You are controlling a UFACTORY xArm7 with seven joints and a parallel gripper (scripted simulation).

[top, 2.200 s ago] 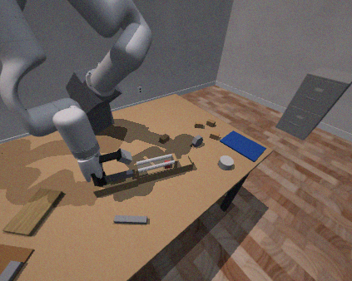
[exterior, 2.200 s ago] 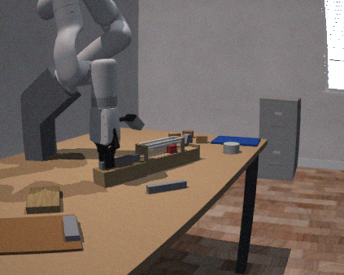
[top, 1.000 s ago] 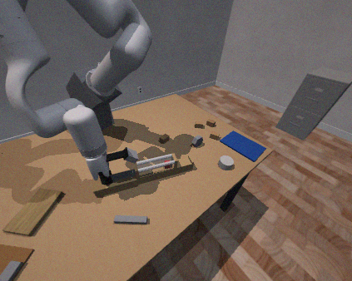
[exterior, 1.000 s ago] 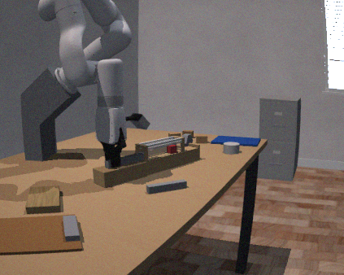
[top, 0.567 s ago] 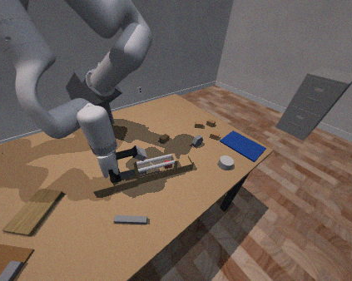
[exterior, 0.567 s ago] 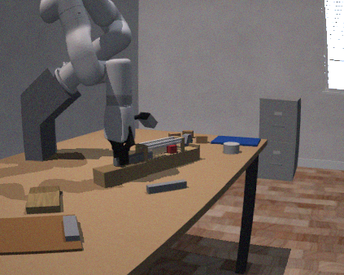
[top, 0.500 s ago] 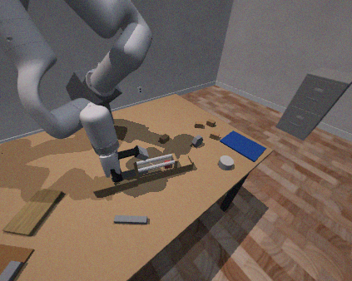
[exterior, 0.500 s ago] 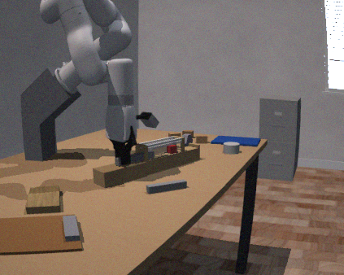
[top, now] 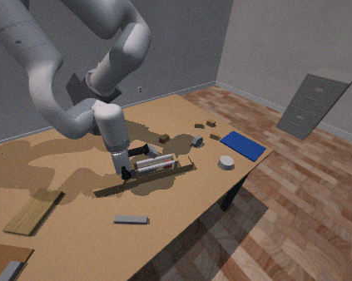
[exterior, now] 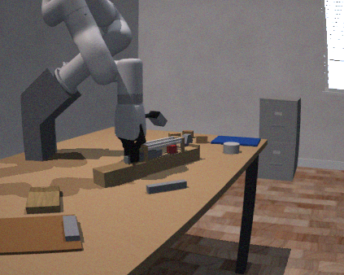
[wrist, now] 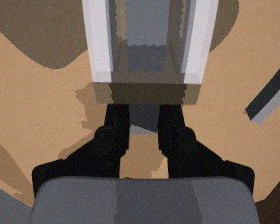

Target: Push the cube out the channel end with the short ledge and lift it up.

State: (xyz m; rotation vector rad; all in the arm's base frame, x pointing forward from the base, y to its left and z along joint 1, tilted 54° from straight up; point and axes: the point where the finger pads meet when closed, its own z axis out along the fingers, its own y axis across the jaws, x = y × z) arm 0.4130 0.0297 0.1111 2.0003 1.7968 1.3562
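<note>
Right now the grey bar is 160 mm ahead of my hand, 60 mm below it and 10 mm to the left of it. The rest, counted from my hand: wooden plank (320 mm to the right, 60 mm below, 60 mm ahead); long wooden base (120 mm to the left, 20 mm behind, 10 mm below); red cube (170 mm to the left, 30 mm behind, 10 mm below).
</note>
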